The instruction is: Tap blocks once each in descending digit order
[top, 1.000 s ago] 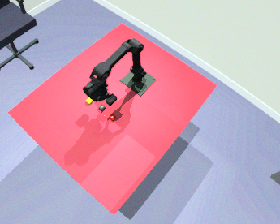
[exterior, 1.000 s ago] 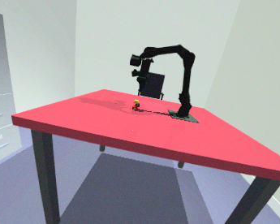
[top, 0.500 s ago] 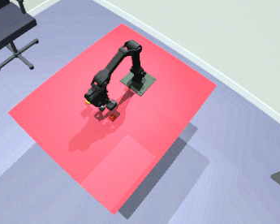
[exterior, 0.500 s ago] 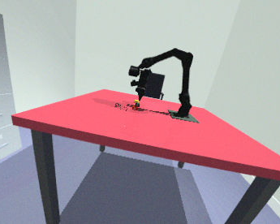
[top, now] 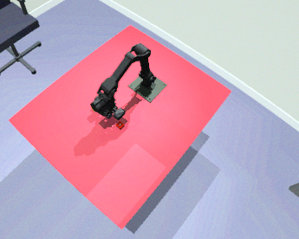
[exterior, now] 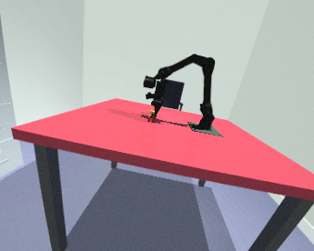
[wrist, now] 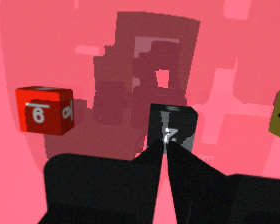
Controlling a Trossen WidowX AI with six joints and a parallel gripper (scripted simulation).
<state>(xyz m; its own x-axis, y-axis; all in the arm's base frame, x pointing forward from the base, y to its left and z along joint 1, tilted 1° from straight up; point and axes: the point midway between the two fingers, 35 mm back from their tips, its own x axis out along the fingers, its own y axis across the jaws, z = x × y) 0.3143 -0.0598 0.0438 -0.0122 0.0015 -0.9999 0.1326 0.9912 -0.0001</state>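
The grey block is 1 cm below my gripper tip and 1 cm ahead of it. From my gripper tip the other things lie so: yellow block 10 cm to the right, 2 cm ahead, 1 cm below; then red block 9 cm to the left, 3 cm ahead, 1 cm below.
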